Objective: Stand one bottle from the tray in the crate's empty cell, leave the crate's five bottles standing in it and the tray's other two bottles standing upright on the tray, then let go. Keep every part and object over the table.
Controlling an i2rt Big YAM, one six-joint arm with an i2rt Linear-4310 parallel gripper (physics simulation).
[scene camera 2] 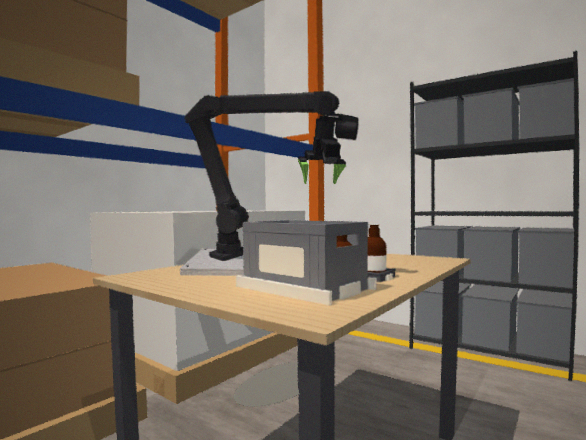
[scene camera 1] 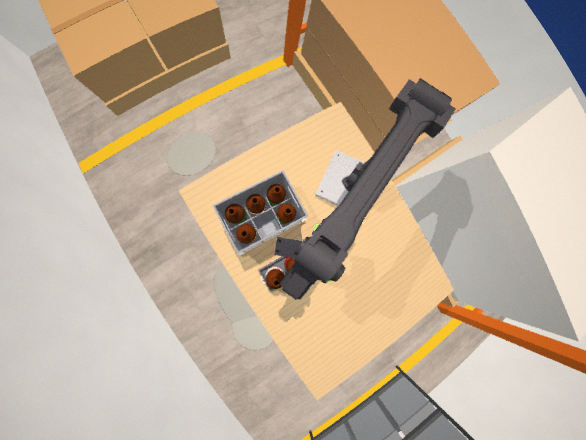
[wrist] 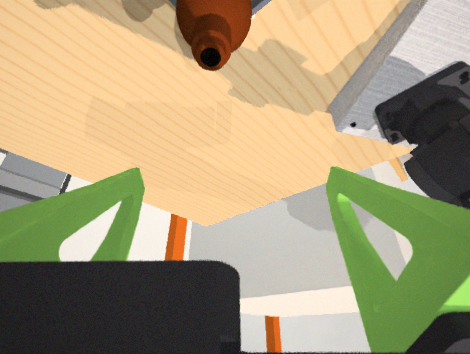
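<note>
The grey crate holds five brown bottles upright; its empty cell is in the row nearer the tray. The small dark tray stands beside the crate. On it are a white-labelled bottle and a bottle with a red edge, partly under the arm. The tray's third bottle is hidden in scene view 1. One upright bottle shows at the top of the wrist view; its label is out of sight. My gripper is open and empty, well above crate and bottle height.
The arm's pale base plate lies on the wooden table near the crate. The tray is close to a table edge. A shelf rack and large boxes stand around the table.
</note>
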